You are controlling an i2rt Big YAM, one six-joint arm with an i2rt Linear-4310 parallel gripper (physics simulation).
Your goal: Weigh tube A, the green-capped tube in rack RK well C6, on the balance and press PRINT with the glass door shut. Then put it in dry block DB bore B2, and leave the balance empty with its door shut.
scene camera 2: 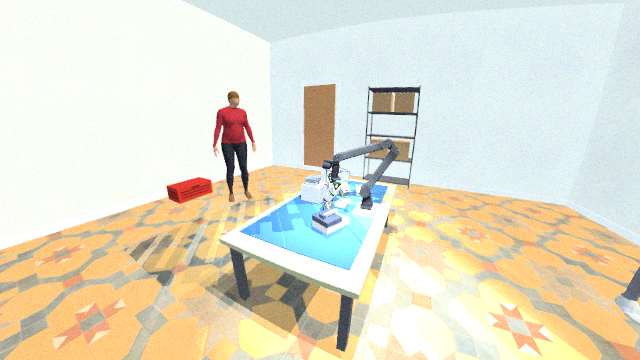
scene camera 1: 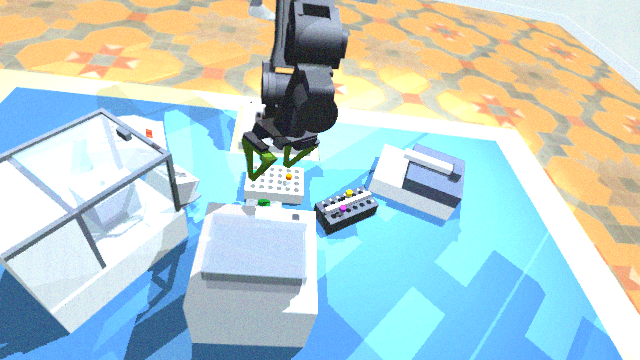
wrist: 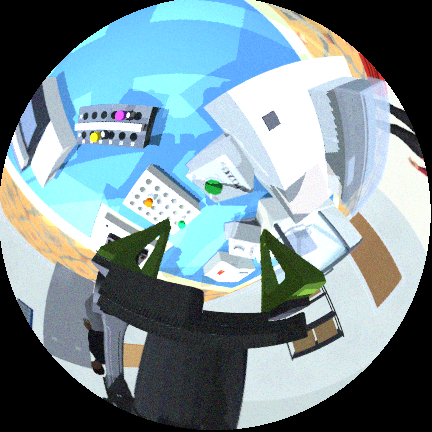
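Seen in the pictures: gripper, fingertip midpoint: (scene camera 2: 333, 186) (scene camera 1: 269, 172) (wrist: 214, 228); arm's base, origin of the base link: (scene camera 2: 366, 206).
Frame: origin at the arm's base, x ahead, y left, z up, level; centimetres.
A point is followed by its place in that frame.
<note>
The white rack RK (scene camera 1: 274, 195) {x 23.7, y -1.0, z -0.1 cm} (wrist: 176, 184) stands in front of the arm's base. A green-capped tube (wrist: 182, 224) {x 20.4, y -5.4, z 3.2 cm} sits upright near its corner and is hidden behind a finger in scene camera 1. My gripper (scene camera 1: 270, 172) {x 28.5, y -2.9, z 11.6 cm} (wrist: 214, 228) {x 28.5, y -2.9, z 11.6 cm} is open and empty, with its fingers above the rack's green-cap side. The glass-walled balance (scene camera 1: 160, 237) {x 37.5, y -21.2, z 3.4 cm} stands at the left in scene camera 1; whether its door is shut is hard to tell. A dark block with two rows of bores (scene camera 1: 350, 220) (wrist: 152, 127), seemingly dry block DB, holds a yellow-capped and a magenta-capped tube.
An orange-capped tube (scene camera 1: 288, 177) {x 21.2, y 1.8, z 3.1 cm} (wrist: 149, 202) {x 21.0, y 1.9, z 3.2 cm} stands in the rack. A large white machine (scene camera 1: 255, 310) {x 54.2, y -4.8, z 11.2 cm} (wrist: 300, 110) {x 41.5, y 0.7, z 11.2 cm} stands beside a green button (scene camera 1: 263, 202) {x 30.1, y -3.6, z 5.0 cm} (wrist: 213, 187) {x 29.7, y -3.3, z 4.9 cm}. A white and dark device (scene camera 1: 420, 187) {x 23.8, y 31.4, z 4.6 cm} stands right of the dark block. A box with a red mark (scene camera 1: 149, 133) {x 8.8, y -29.4, z 2.5 cm} (wrist: 220, 272) {x 8.8, y -29.9, z 2.7 cm} is beyond the balance.
</note>
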